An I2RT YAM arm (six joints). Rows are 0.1 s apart.
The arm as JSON. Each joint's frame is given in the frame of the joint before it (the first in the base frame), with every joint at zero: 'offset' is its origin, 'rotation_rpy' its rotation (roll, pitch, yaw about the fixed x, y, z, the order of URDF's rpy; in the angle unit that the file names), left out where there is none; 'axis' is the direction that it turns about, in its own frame. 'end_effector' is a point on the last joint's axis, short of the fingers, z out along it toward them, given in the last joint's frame.
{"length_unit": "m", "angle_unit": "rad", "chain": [
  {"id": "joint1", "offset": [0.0, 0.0, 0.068], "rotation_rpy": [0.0, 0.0, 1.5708], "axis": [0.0, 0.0, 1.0]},
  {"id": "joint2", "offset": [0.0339, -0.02, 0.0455], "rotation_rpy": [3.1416, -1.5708, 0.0], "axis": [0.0, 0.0, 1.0]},
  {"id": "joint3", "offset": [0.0, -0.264, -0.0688], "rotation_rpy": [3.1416, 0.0, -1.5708], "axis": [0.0, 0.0, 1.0]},
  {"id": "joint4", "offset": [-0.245, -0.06, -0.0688], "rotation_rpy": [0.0, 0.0, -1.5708], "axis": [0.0, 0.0, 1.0]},
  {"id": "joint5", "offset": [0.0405, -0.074, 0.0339], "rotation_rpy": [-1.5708, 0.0, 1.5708], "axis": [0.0, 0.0, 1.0]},
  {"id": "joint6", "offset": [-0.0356, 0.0, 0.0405], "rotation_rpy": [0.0, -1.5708, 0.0], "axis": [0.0, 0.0, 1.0]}
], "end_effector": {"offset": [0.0, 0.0, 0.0]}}
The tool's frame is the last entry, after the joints.
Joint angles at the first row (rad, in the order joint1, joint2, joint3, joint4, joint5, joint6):
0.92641 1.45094 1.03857 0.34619 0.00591 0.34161
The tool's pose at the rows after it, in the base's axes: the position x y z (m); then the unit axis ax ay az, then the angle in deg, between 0 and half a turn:
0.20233 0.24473 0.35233 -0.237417 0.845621 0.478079 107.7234
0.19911 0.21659 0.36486 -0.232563 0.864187 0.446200 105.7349
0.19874 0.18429 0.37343 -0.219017 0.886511 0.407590 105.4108
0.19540 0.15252 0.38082 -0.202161 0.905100 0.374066 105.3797
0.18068 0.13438 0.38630 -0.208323 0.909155 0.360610 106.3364
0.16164 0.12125 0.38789 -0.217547 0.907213 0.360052 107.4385
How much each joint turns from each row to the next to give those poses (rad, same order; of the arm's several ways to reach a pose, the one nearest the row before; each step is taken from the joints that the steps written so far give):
-0.04311 -0.12397 -0.01792 -0.04617 0.02403 -0.03548
-0.05149 -0.09425 -0.01110 -0.09497 0.00650 -0.03585
-0.08200 -0.08886 -0.00377 -0.12247 -0.02021 -0.02022
-0.08927 -0.08430 -0.00001 -0.11710 -0.03167 -0.01488
-0.02749 -0.07972 -0.00077 -0.10566 -0.02520 -0.01641
0.00041 -0.08356 -0.01528 -0.08506 -0.01676 -0.00571

